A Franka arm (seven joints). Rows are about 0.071 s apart.
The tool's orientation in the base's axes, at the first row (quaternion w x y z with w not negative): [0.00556, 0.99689, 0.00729, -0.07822]
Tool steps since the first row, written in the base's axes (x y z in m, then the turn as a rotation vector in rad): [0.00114, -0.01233, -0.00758, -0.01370, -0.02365, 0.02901]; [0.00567, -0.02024, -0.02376, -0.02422, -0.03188, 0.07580]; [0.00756, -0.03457, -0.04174, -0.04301, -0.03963, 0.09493]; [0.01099, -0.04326, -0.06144, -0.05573, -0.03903, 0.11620]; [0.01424, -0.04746, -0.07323, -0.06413, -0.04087, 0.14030]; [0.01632, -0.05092, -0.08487, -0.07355, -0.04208, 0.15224]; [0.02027, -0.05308, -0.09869, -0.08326, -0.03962, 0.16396]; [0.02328, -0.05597, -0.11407, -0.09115, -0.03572, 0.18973]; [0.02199, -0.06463, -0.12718, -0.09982, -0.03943, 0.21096]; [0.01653, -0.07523, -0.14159, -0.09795, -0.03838, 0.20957]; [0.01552, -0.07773, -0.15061, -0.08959, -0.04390, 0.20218]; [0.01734, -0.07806, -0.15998, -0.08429, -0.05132, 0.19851]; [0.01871, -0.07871, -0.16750, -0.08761, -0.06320, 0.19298]
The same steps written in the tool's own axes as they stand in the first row. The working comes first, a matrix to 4 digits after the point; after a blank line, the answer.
The tool's axes in the first row as the columns of a matrix, in the base's axes (used below as rounded here):
[0.9877, 0.0154, -0.1559]
[0.0137, -0.9998, -0.0122]
[-0.1560, 0.0099, -0.9877]

[0.00214, 0.01227, 0.00746, -0.01838, 0.02372, -0.02623]; [0.00903, 0.02009, 0.02283, -0.03618, 0.03225, -0.07070]; [0.01350, 0.03427, 0.04047, -0.05783, 0.03990, -0.08657]; [0.01985, 0.04281, 0.05950, -0.07371, 0.03931, -0.10561]; [0.02484, 0.04694, 0.07069, -0.08579, 0.04126, -0.12808]; [0.02866, 0.05032, 0.08190, -0.09697, 0.04245, -0.13839]; [0.03469, 0.05240, 0.09496, -0.10836, 0.03995, -0.14848]; [0.04002, 0.05519, 0.10972, -0.12012, 0.03619, -0.17275]; [0.04067, 0.06370, 0.12298, -0.13204, 0.03997, -0.19232]; [0.03738, 0.07407, 0.13819, -0.12996, 0.03894, -0.19125]; [0.03776, 0.07646, 0.14729, -0.12063, 0.04451, -0.18519]; [0.04101, 0.07673, 0.15626, -0.11492, 0.05198, -0.18230]; [0.04353, 0.07732, 0.16348, -0.11750, 0.06375, -0.17618]
